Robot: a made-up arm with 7 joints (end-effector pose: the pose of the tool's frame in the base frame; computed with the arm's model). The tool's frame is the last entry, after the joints. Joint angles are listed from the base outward.
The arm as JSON. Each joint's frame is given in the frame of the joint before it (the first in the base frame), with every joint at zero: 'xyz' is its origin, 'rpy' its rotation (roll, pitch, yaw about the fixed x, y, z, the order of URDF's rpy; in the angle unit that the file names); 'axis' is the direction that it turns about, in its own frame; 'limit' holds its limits. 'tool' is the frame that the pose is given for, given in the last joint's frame.
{
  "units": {
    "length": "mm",
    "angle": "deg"
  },
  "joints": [
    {
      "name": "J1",
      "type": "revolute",
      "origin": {
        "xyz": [
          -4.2,
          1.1,
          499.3
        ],
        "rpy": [
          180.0,
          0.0,
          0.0
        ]
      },
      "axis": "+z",
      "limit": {
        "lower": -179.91,
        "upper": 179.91
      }
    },
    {
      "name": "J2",
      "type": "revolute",
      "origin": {
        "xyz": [
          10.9,
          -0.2,
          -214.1
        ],
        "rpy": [
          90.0,
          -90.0,
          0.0
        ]
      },
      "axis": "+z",
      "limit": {
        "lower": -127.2,
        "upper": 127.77
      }
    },
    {
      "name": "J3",
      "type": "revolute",
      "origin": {
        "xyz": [
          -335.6,
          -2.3,
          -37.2
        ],
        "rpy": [
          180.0,
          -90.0,
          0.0
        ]
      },
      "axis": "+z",
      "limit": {
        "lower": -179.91,
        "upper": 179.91
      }
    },
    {
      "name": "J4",
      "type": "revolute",
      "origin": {
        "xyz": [
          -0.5,
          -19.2,
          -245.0
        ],
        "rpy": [
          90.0,
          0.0,
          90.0
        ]
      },
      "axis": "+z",
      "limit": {
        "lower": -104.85,
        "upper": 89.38
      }
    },
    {
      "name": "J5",
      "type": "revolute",
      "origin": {
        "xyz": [
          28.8,
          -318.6,
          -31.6
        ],
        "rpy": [
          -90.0,
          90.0,
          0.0
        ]
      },
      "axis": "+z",
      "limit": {
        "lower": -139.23,
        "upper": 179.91
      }
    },
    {
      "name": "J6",
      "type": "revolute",
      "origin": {
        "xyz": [
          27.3,
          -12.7,
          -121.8
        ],
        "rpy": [
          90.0,
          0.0,
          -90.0
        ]
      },
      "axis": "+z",
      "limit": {
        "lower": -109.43,
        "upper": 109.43
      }
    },
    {
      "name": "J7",
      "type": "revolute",
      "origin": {
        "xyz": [
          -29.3,
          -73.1,
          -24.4
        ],
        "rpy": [
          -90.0,
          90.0,
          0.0
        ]
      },
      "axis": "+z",
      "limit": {
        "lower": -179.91,
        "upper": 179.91
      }
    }
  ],
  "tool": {
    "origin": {
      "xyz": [
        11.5,
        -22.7,
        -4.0
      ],
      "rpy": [
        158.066,
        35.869,
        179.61
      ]
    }
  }
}
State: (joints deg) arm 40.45 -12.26 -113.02 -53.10 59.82 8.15 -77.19
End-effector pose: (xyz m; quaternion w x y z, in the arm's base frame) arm -0.2410 -0.3362 1.6375 0.1395 -0.1778 0.4761 -0.8499
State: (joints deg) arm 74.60 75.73 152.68 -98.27 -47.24 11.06 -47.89
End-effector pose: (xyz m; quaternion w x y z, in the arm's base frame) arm 0.4208 -0.5950 0.4077 0.5237 0.5106 0.6818 0.0082
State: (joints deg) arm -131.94 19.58 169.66 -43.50 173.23 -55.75 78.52
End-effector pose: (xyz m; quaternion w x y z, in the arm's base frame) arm -0.3713 0.4701 1.5379 0.2666 0.2345 -0.1449 0.9236
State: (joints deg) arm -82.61 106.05 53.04 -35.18 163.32 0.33 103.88
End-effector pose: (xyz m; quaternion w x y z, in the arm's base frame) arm -0.0873 1.0549 0.5572 0.1056 -0.3444 -0.6210 -0.6961
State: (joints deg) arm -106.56 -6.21 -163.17 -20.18 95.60 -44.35 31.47
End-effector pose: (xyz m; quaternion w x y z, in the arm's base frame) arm 0.0878 0.1400 1.7517 0.2586 -0.6833 0.1150 -0.6730
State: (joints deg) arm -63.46 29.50 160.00 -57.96 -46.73 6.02 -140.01
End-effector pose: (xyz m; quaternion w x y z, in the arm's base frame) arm 0.1933 0.7879 1.2921 0.2528 0.3631 0.4732 0.7618
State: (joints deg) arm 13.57 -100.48 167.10 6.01 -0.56 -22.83 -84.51
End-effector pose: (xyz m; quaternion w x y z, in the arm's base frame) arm -1.0178 0.2633 0.4750 0.4632 -0.2530 -0.8316 -0.1729
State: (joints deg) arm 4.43 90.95 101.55 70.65 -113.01 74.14 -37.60
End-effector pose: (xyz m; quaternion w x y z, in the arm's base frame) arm 0.6667 -0.5264 0.7224 0.2475 0.9404 -0.2103 -0.1007
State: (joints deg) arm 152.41 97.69 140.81 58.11 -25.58 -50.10 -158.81
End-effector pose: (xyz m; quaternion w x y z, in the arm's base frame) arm -0.8796 -0.2456 0.9287 0.6614 0.2659 -0.5822 -0.3909
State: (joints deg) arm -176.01 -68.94 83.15 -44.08 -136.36 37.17 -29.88
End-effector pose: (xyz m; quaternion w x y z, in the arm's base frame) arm 0.8542 -0.3787 1.0607 0.7995 0.1172 0.2256 -0.5442
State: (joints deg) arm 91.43 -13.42 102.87 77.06 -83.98 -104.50 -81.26
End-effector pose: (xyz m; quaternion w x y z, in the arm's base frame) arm -0.3924 0.3145 1.2754 0.4977 -0.8650 -0.0196 0.0604
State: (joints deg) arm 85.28 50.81 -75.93 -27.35 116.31 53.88 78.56
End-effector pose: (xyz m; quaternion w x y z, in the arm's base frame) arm -0.2902 -0.8000 1.3730 0.4057 0.4301 0.3621 -0.7206
